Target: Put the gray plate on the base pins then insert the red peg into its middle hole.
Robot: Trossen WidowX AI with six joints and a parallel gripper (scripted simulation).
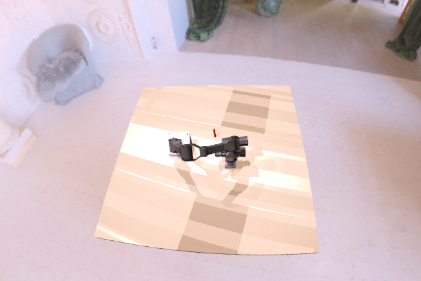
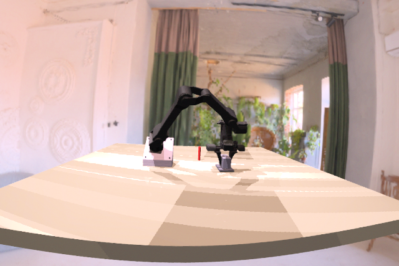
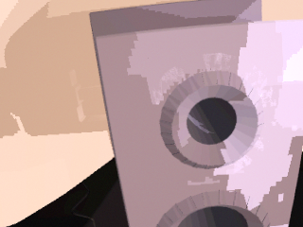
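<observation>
Now: the base 10 mm below my gripper tip. Also, from my gripper tip: gray plate 30 mm above; then red peg 180 mm to the left, 120 mm behind, 20 mm above.
</observation>
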